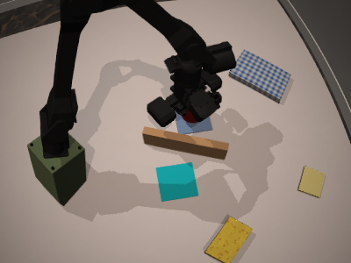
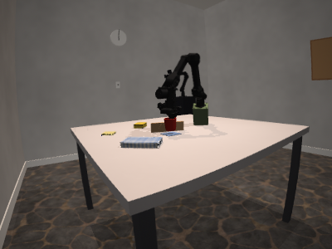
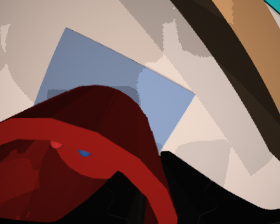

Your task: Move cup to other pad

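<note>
The red cup lies 5 cm below my hand, 3 cm ahead of it and 1 cm to the left of it. Round my hand: green marble: 6 cm below, 5 cm ahead, 1 cm to the left; red marble: 6 cm below, 5 cm ahead, 2 cm to the left; blue marble: 6 cm below, 3 cm ahead, 2 cm to the left.
</note>
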